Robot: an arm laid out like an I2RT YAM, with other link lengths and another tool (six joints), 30 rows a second.
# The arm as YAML. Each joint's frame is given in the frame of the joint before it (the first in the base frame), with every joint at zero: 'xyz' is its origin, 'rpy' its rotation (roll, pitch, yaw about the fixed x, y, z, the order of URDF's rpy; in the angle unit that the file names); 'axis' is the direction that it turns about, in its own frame. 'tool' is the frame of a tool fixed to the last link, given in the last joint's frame.
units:
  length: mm
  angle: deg
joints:
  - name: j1
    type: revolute
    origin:
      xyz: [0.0, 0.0, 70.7]
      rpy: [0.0, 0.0, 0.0]
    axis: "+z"
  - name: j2
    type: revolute
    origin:
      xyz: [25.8, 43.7, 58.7]
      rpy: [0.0, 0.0, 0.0]
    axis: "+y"
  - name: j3
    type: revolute
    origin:
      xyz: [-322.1, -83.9, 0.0]
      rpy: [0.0, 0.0, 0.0]
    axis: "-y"
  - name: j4
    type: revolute
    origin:
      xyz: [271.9, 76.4, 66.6]
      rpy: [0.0, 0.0, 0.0]
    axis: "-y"
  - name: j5
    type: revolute
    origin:
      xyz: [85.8, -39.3, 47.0]
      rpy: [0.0, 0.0, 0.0]
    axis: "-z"
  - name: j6
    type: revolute
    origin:
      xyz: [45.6, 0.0, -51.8]
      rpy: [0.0, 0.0, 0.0]
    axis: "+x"
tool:
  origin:
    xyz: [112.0, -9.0, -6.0]
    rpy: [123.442, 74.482, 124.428]
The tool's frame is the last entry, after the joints.
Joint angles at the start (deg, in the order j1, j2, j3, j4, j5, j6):
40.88 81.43 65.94 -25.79 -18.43 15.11
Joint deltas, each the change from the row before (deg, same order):
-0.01 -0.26 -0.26 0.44 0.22 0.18
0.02 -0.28 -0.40 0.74 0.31 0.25
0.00 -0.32 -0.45 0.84 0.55 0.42
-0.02 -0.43 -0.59 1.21 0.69 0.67
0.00 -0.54 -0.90 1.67 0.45 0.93
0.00 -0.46 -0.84 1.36 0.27 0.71
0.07 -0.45 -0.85 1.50 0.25 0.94
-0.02 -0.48 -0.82 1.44 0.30 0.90
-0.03 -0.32 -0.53 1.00 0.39 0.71
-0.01 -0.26 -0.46 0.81 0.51 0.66
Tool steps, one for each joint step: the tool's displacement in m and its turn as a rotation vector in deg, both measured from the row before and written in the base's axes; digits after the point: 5 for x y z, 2 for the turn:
0.00037 -0.00052 0.00097 0.24 -0.30 -0.29
0.00067 -0.00026 0.00087 0.34 -0.42 -0.37
0.00128 -0.00075 0.00096 0.35 -0.47 -0.68
0.00187 -0.00089 0.00172 0.61 -0.60 -0.96
0.00120 -0.00038 0.00159 1.01 -0.51 -0.90
0.00045 -0.00043 0.00066 0.80 -0.34 -0.62
0.00023 0.00018 0.00099 1.00 -0.25 -0.66
0.00065 -0.00052 0.00127 0.97 -0.29 -0.76
0.00099 -0.00068 0.00107 0.66 -0.22 -0.73
0.00104 -0.00088 0.00057 0.49 -0.16 -0.78

